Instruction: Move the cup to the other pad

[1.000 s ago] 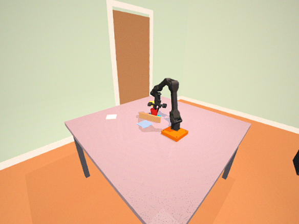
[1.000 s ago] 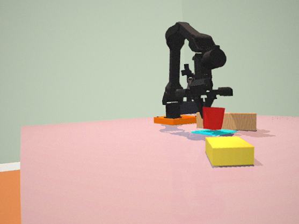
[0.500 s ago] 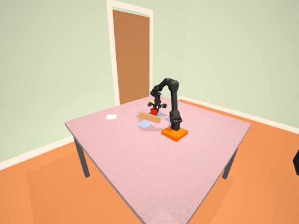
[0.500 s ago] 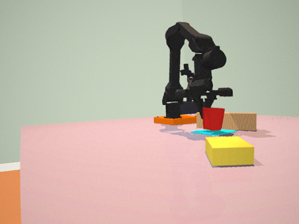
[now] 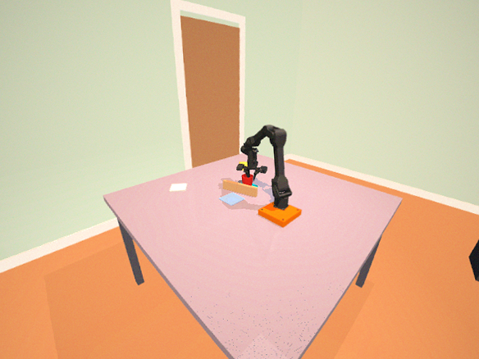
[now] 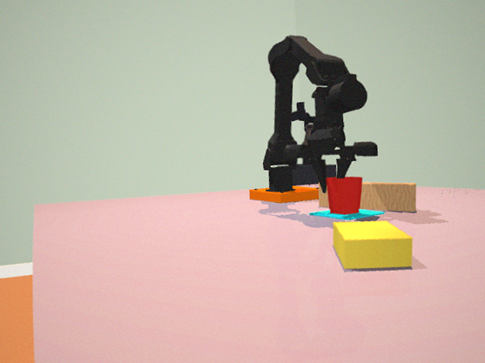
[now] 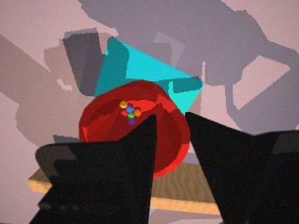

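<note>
Now: the red cup 3 cm ahead of my gripper tip and 1 cm to the left of it. The rest, counted from my gripper tip: cyan pad (5 cm below, 3 cm ahead, 1 cm to the left); wooden wall (11 cm to the left, 2 cm below, 2 cm ahead); light blue pad (20 cm to the left, 5 cm below).
</note>
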